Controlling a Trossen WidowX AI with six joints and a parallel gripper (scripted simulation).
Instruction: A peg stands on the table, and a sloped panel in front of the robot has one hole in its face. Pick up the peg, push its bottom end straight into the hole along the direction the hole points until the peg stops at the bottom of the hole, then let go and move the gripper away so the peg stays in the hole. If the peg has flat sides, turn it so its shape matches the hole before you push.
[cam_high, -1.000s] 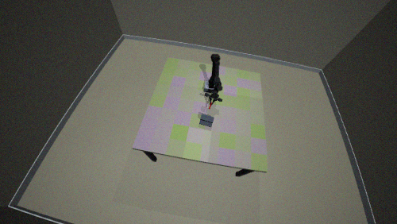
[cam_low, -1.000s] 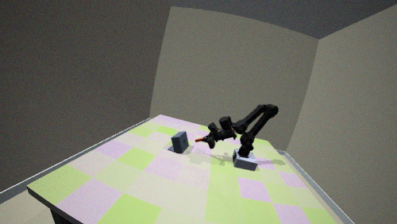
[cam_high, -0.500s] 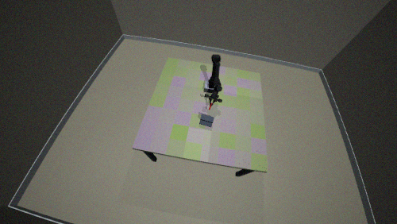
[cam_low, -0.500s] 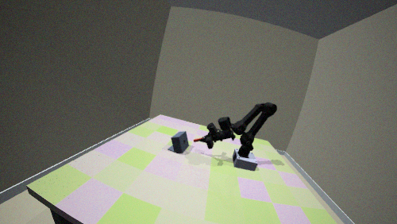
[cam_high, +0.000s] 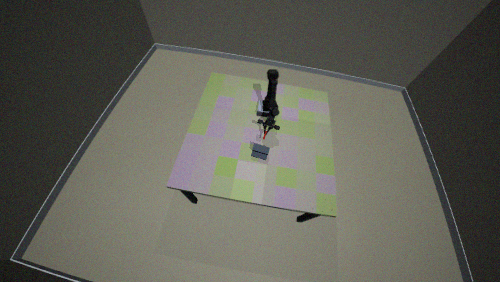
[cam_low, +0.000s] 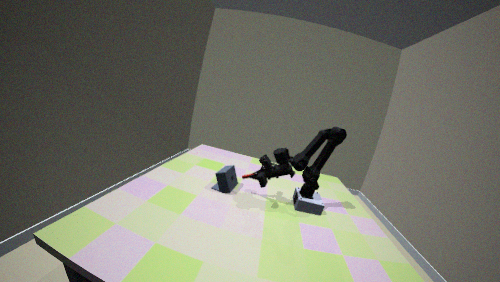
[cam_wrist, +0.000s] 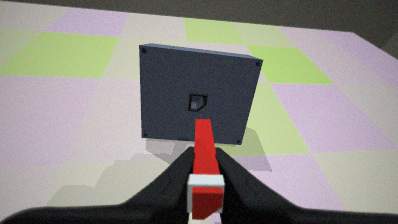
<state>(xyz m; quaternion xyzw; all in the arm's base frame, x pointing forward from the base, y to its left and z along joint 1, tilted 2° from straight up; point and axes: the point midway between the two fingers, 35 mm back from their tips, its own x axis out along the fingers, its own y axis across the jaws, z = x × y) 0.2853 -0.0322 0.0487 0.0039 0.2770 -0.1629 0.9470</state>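
Right now the dark sloped panel is 11 cm ahead of my gripper tip, 3 cm to the right of it and 5 cm below it. The rest, counted from my gripper tip: red square peg: 1 cm behind, 1 cm to the left, 1 cm above.
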